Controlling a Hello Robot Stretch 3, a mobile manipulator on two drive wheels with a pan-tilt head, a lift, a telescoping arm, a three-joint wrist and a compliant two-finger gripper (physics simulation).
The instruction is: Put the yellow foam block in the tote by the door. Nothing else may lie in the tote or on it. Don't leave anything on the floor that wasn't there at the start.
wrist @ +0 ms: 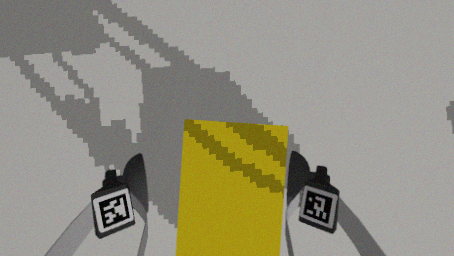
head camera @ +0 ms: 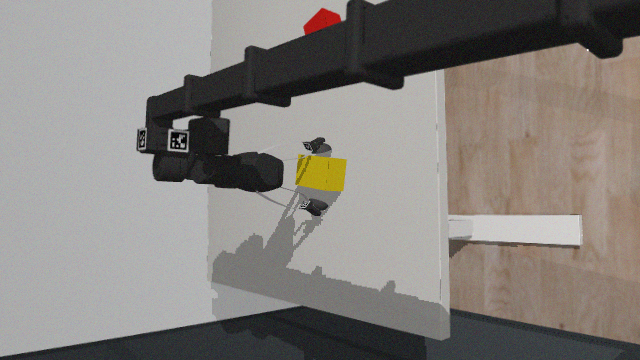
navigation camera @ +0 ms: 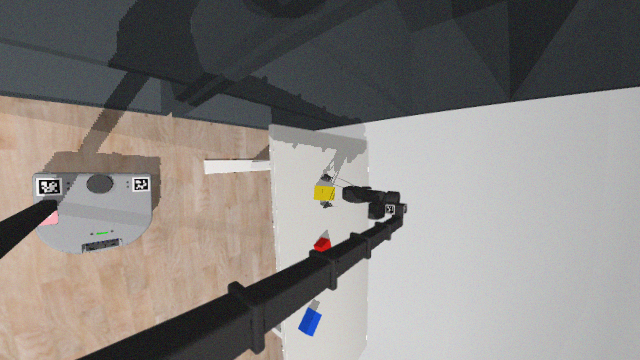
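Pixels of known places: gripper, between the fingertips: (wrist: 217, 172); robot's base, origin of its link: (navigation camera: 100, 183).
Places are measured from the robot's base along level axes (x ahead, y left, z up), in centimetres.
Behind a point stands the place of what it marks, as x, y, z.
The yellow foam block (head camera: 332, 176) {-2.2, -63.1, 75.1} (navigation camera: 322, 194) {-3.1, -63.2, 76.3} (wrist: 230, 220) {-2.9, -66.4, 76.5} rests on the pale table top (head camera: 390, 150) {-6.8, -52.3, 72.0} (navigation camera: 297, 215) {-10.9, -53.1, 72.0} (wrist: 380, 65) {-15.3, -76.3, 72.0}. My gripper (head camera: 318, 176) {-2.2, -68.4, 72.0} (navigation camera: 326, 191) {-2.2, -68.4, 72.0} (wrist: 217, 172) {-2.2, -68.4, 72.0} is open, with one finger on each side of the block. In the wrist view the right finger is very close to the block's right side; whether it touches cannot be told. A gap shows between the left finger and the block. The block's lower end is cut off in the wrist view. The tote does not show in these views.
A red block (head camera: 322, 21) {-31.3, -66.1, 76.5} (navigation camera: 322, 244) {-25.0, -64.9, 75.5} lies on the table, partly behind my arm (head camera: 300, 72) {-9.3, -32.0, 107.4} (navigation camera: 295, 275) {-8.4, -18.5, 106.2}. A blue block (navigation camera: 310, 321) {-56.0, -56.9, 76.1} lies farther along. A white table leg (head camera: 525, 230) {9.7, -59.4, 2.5} (navigation camera: 232, 166) {9.4, -61.8, 2.5} stands by my base (navigation camera: 100, 212) {-10.7, 0.2, 16.0}. A pale wall (head camera: 100, 210) {8.0, -122.4, 99.6} (navigation camera: 500, 225) {-18.4, -123.9, 140.8} borders the table.
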